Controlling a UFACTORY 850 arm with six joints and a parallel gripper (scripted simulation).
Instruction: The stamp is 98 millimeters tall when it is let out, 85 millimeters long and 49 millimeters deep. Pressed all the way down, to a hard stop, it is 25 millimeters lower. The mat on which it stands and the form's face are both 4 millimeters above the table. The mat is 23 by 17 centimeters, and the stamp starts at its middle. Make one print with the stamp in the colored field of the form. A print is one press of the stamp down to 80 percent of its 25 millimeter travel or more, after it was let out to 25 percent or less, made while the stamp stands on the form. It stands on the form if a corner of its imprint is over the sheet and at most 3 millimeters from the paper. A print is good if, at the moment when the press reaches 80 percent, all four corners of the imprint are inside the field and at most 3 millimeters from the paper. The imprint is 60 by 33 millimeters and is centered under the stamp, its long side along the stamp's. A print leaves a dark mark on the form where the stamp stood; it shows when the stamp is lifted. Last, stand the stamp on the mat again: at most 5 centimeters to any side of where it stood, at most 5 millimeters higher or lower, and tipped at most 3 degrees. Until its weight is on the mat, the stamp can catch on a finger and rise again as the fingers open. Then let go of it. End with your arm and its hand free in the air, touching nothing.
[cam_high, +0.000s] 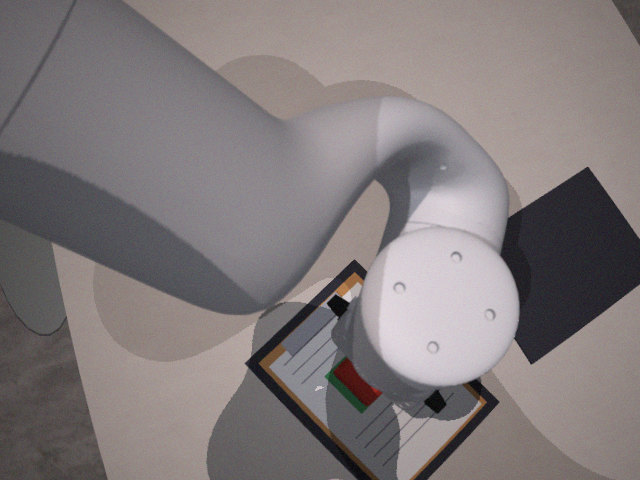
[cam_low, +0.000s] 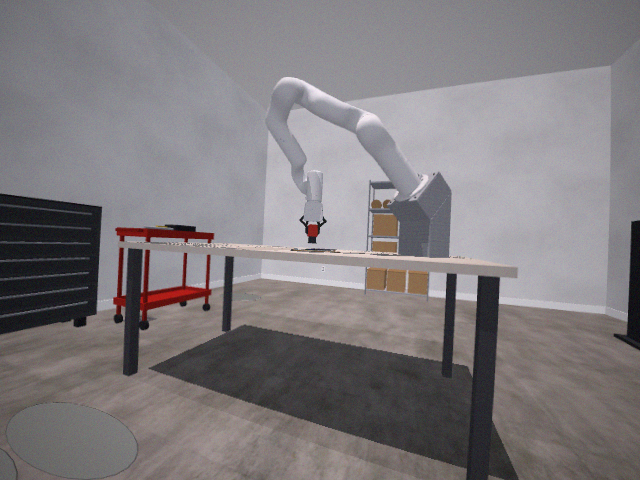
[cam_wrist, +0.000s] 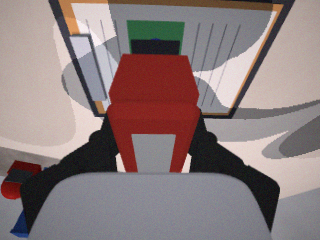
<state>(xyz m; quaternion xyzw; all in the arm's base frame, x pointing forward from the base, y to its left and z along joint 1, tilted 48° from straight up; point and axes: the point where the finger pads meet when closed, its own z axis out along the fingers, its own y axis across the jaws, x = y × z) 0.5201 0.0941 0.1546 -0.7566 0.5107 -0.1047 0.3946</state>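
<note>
Right now my hand is 270 mm to the left of the dark mat, 100 mm above it and 80 mm short of it. From my hand the other things lie so: form: 100 mm below, 10 mm to the left, 10 mm behind; red stamp: 20 mm below; dark stamp base: 50 mm below.
</note>
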